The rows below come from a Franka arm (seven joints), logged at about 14 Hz.
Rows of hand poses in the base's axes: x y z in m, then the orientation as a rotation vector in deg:
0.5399, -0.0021, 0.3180, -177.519, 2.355, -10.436
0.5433, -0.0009, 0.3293, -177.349, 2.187, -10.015
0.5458, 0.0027, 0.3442, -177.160, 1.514, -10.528
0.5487, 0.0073, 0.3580, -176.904, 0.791, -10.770
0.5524, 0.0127, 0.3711, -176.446, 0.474, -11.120
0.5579, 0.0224, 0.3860, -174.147, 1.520, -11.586
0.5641, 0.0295, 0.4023, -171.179, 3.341, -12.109
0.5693, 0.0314, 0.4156, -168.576, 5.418, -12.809
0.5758, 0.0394, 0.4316, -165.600, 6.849, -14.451
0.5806, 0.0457, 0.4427, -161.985, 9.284, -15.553
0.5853, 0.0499, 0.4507, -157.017, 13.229, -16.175
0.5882, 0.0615, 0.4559, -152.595, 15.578, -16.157
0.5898, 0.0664, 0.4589, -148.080, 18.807, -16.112
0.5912, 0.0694, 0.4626, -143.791, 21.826, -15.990
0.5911, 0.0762, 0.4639, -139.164, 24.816, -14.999
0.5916, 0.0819, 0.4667, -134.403, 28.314, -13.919
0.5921, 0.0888, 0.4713, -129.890, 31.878, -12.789
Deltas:
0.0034, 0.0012, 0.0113, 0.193, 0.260, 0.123
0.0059, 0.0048, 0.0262, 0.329, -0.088, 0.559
0.0088, 0.0094, 0.0400, 0.545, -0.266, 1.035
0.0125, 0.0148, 0.0531, 0.966, -0.520, 1.259
0.0180, 0.0245, 0.0680, 3.255, -0.936, 0.694
0.0242, 0.0316, 0.0843, 6.216, -1.429, -0.373
0.0294, 0.0335, 0.0976, 8.781, -2.028, -1.670
0.0359, 0.0415, 0.1136, 11.603, -3.317, -2.569
0.0407, 0.0478, 0.1247, 15.073, -4.302, -4.175
0.0454, 0.0520, 0.1327, 19.843, -5.062, -6.902
0.0483, 0.0636, 0.1379, 24.130, -5.367, -8.593
0.0499, 0.0685, 0.1409, 28.412, -5.650, -11.022
0.0513, 0.0715, 0.1446, 32.425, -5.863, -13.393
0.0512, 0.0783, 0.1459, 36.808, -5.436, -15.843
0.0517, 0.0840, 0.1487, 41.190, -4.913, -18.810
0.0522, 0.0909, 0.1533, 45.219, -4.297, -21.942

